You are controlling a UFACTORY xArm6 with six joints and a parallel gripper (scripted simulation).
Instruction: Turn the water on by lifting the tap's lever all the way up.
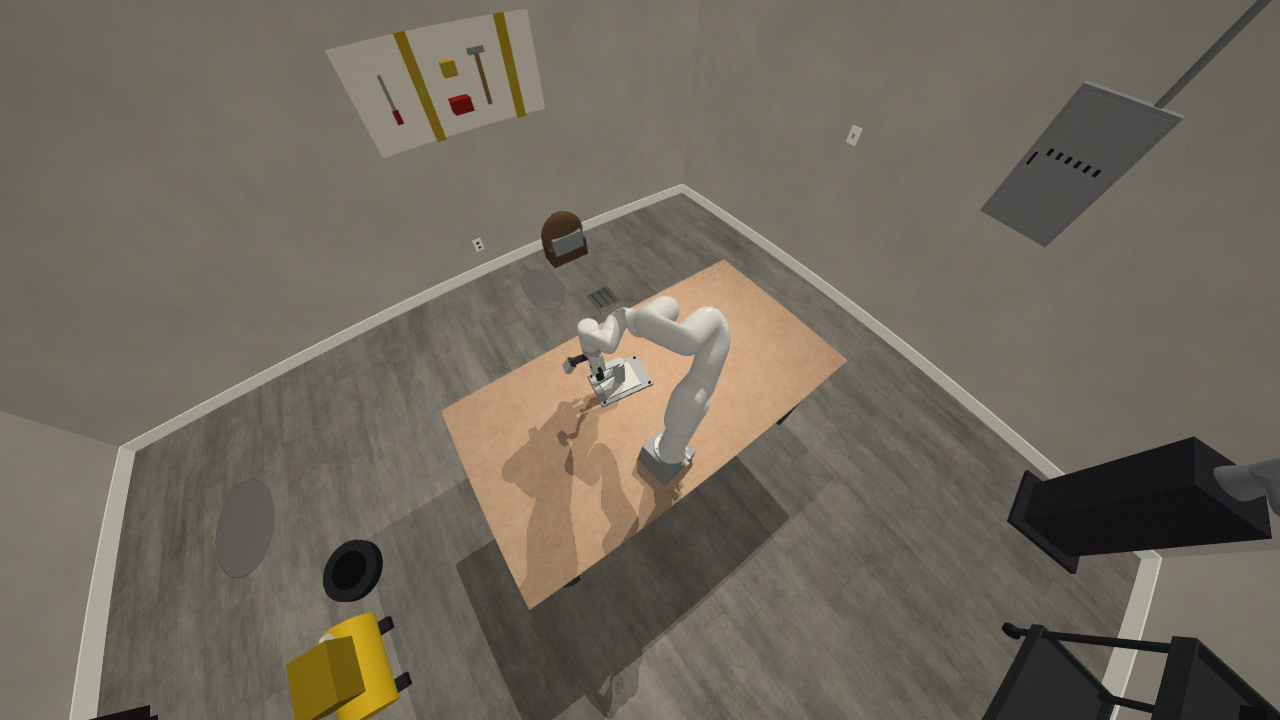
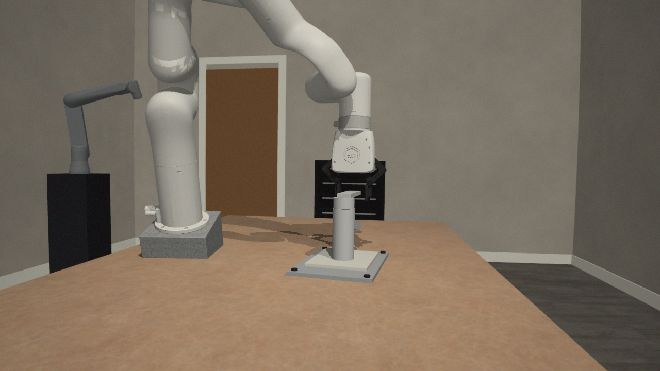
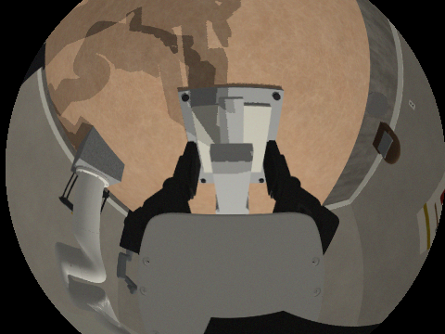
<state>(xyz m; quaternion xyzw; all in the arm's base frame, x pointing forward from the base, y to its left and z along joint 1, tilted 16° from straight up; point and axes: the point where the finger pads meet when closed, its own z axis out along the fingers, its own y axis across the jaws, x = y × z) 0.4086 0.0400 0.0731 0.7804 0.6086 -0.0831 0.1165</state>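
My hand is 2 cm past the tap lever and 6 cm to the left of it.
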